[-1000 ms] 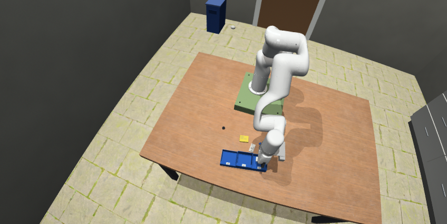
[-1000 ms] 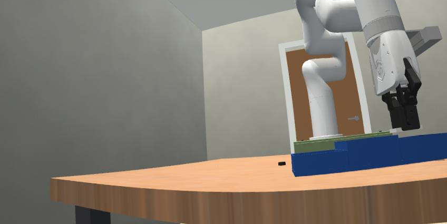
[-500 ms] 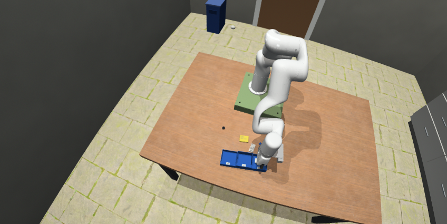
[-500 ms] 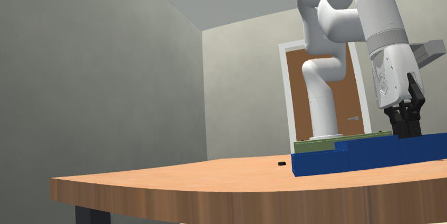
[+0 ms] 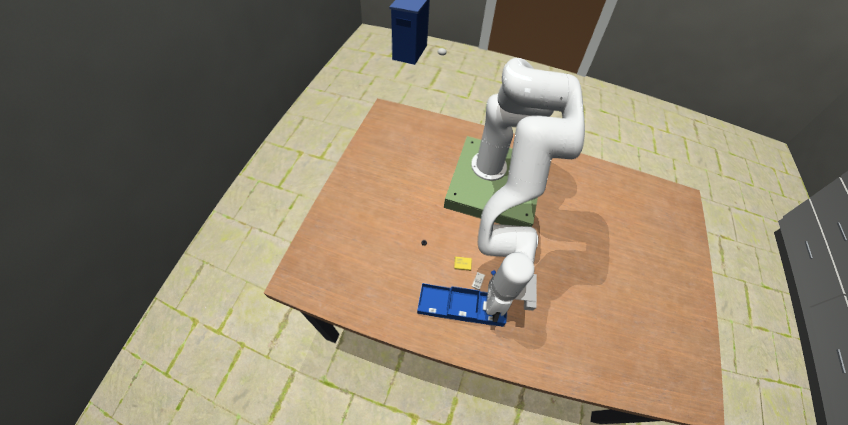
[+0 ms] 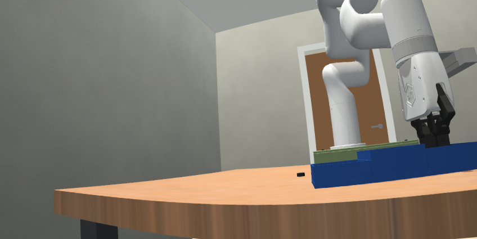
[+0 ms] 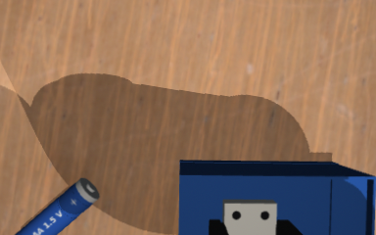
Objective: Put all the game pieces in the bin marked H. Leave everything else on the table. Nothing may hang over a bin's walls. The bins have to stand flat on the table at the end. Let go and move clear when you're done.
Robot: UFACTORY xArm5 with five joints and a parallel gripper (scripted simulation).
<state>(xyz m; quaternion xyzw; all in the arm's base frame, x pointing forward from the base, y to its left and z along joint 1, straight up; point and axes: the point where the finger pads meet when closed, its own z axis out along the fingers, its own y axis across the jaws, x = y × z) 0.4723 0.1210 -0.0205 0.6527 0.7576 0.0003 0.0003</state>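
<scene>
Now: hand 70 mm past the pale piece, 60 mm to the left of it and 30 mm above it. From my hand the other things lie so: yellow piece (110 mm behind, 120 mm to the right, 30 mm below); then three joined blue bins (20 mm ahead, 80 mm to the right, 10 mm below); then blue piece (100 mm behind, 30 mm below).
</scene>
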